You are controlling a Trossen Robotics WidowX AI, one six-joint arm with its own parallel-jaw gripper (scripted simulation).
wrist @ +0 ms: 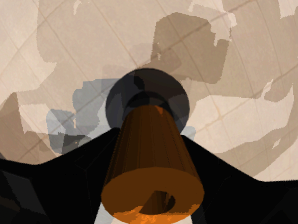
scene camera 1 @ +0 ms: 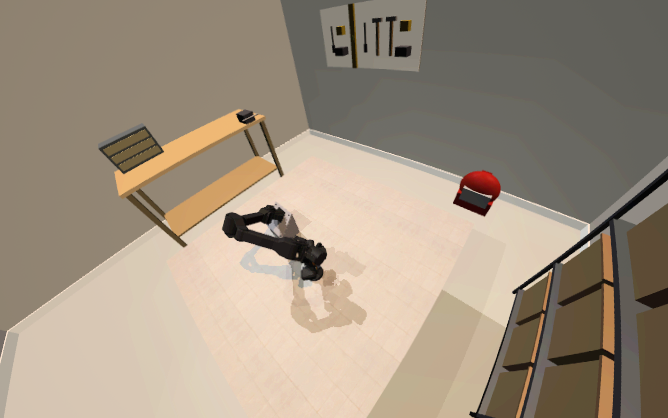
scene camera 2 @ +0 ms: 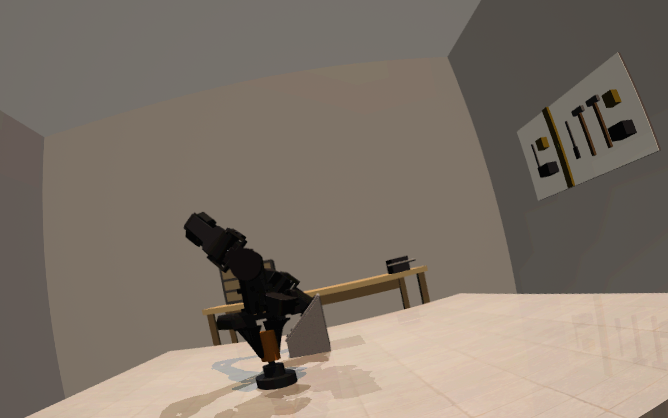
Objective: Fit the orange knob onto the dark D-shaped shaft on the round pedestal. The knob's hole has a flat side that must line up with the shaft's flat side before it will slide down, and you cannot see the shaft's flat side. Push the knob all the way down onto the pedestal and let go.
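Note:
My gripper is visible in the pictures, the wrist view among them. A pedestal is visible in the pictures as well.

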